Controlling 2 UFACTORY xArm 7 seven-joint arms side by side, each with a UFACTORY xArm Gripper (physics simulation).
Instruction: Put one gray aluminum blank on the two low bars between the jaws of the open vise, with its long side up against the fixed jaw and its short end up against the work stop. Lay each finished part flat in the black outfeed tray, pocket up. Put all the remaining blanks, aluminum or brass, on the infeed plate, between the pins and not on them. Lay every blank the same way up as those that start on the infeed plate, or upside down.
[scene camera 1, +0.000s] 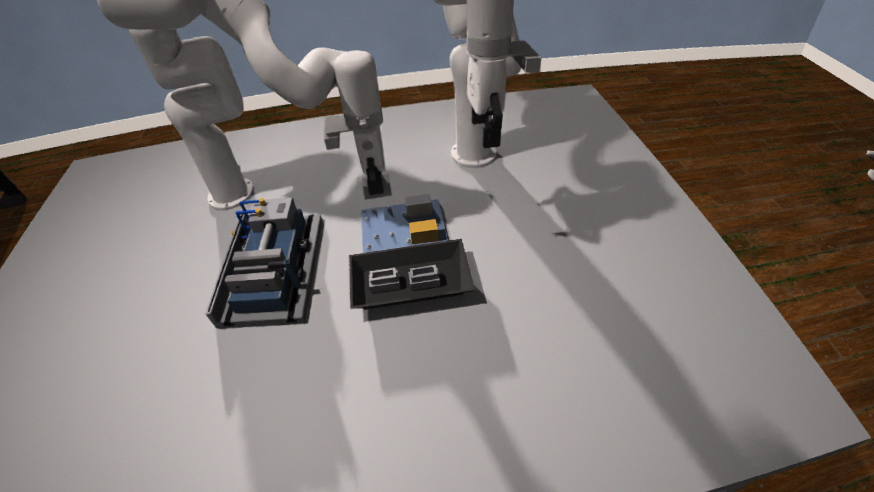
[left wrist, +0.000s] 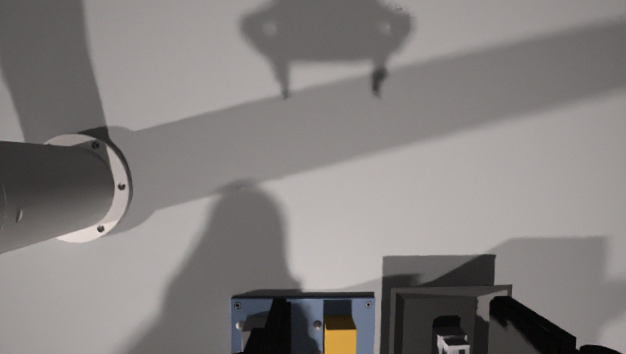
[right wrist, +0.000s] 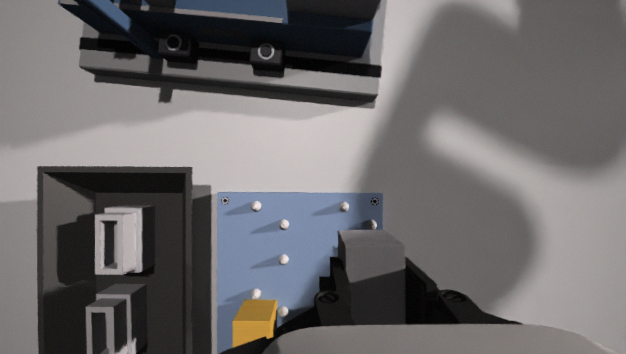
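Where they show: left gripper, fingertip midpoint: (scene camera 1: 485, 134) (left wrist: 390, 332); right gripper, fingertip midpoint: (scene camera 1: 376, 187) (right wrist: 367, 279); left arm's base, origin of the base link: (scene camera 1: 473, 154) (left wrist: 80, 187); right arm's base, origin of the base link: (scene camera 1: 231, 194).
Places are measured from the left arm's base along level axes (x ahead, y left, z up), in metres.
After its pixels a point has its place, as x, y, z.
My right gripper (scene camera 1: 374, 183) @[0.202, -0.279, 0.098] (right wrist: 367, 279) @[0.202, -0.279, 0.098] is shut on a gray blank (scene camera 1: 385, 190) @[0.219, -0.260, 0.100] (right wrist: 376, 250) @[0.200, -0.304, 0.119], held above the table behind the infeed plate in the scene view. The blue infeed plate (scene camera 1: 382, 226) @[0.235, -0.281, 0.008] (left wrist: 362, 325) @[0.326, -0.178, 0.008] (right wrist: 245, 250) @[0.306, -0.274, 0.008] bears another gray blank (scene camera 1: 418, 205) @[0.221, -0.191, 0.041] and a brass blank (scene camera 1: 423, 231) @[0.310, -0.195, 0.042] (left wrist: 340, 340) @[0.294, -0.174, 0.044] (right wrist: 255, 322) @[0.289, -0.221, 0.044]. Two finished parts (scene camera 1: 384, 281) @[0.425, -0.295, 0.038] (scene camera 1: 424, 278) @[0.438, -0.216, 0.039] lie pocket up in the black outfeed tray (scene camera 1: 451, 284) @[0.444, -0.164, 0.012] (right wrist: 187, 250) @[0.347, -0.286, 0.042]. The open vise (scene camera 1: 259, 300) @[0.431, -0.540, 0.057] (right wrist: 330, 40) @[0.213, -0.465, 0.044] stands at the left; its jaws partly hide the low bars. My left gripper (scene camera 1: 491, 143) @[0.292, -0.055, 0.252] (left wrist: 390, 332) @[0.292, -0.055, 0.252] is open and empty, high up.
Blue nozzles with yellow tips (scene camera 1: 259, 212) @[0.226, -0.539, 0.107] rise at the vise's back left. White pins (scene camera 1: 392, 234) @[0.270, -0.262, 0.012] (right wrist: 283, 259) @[0.266, -0.265, 0.015] stand up from the infeed plate. The outfeed tray's raised walls adjoin the plate's front. The left arm's base (scene camera 1: 474, 152) @[0.046, -0.010, 0.038] (left wrist: 120, 200) @[0.053, -0.016, 0.010] stands behind the plate, to the right.
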